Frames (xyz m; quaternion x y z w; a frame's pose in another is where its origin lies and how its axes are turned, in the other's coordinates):
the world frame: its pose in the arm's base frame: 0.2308 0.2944 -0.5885 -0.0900 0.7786 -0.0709 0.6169
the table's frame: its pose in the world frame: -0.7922 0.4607 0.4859 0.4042 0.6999 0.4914 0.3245
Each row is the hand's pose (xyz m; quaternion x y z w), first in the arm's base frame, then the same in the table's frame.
Working: the arm's base frame: its pose in the table's frame: -0.8808 -0.8809 0.1911 0.6524 0.7000 -0.0976 0.2736

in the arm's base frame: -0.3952 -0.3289 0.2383 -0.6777 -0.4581 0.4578 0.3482
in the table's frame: -1.1382 -1.3810 0.1222 0.3176 -0.1141 0.2668 0.9027
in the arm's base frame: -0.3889 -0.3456 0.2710 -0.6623 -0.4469 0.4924 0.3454
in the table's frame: -1.1459 -1.3939 0.0881 0.3452 -0.1371 0.2730 0.8874
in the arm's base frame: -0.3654 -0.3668 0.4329 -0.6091 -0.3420 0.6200 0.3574
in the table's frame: -1.1250 -1.4564 -0.0631 0.4672 -0.1884 0.3380 0.7950
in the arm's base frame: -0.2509 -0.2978 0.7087 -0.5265 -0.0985 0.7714 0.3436
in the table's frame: -0.9877 -1.4851 -0.3356 0.6105 -0.2383 0.4818 0.5817
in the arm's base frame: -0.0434 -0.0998 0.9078 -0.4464 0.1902 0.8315 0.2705
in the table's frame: -0.7452 -1.3792 -0.5634 0.6550 -0.2575 0.6376 0.3132
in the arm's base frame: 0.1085 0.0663 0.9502 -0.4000 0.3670 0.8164 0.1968
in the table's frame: -0.5736 -1.2479 -0.6396 0.6263 -0.2554 0.7236 0.1375
